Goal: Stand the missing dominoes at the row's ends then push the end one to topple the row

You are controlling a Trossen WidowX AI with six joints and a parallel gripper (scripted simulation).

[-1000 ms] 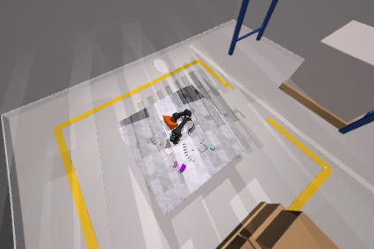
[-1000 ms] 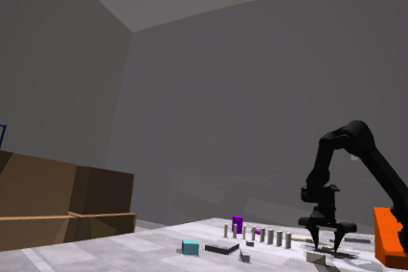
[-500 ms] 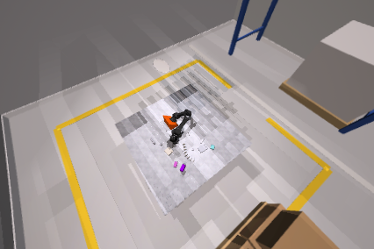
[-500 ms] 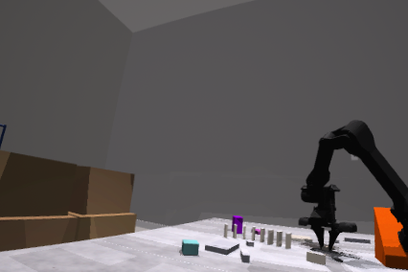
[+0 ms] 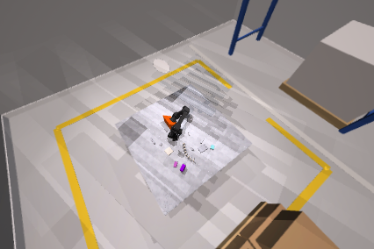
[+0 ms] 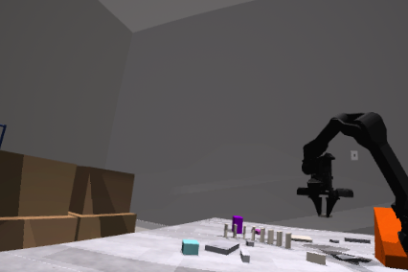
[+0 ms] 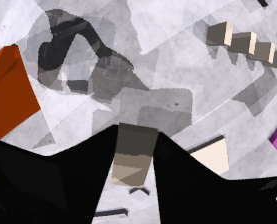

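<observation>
Right now the flat beige tile is 7 cm ahead of my gripper tip, 16 cm to the right of it and 11 cm below it. From my gripper tip the other things lie so: grey slab 31 cm ahead, 19 cm to the left, 10 cm below; then cube 37 cm ahead, 29 cm to the left, 10 cm below; then purple block 34 cm ahead, 15 cm to the right, 8 cm below.
</observation>
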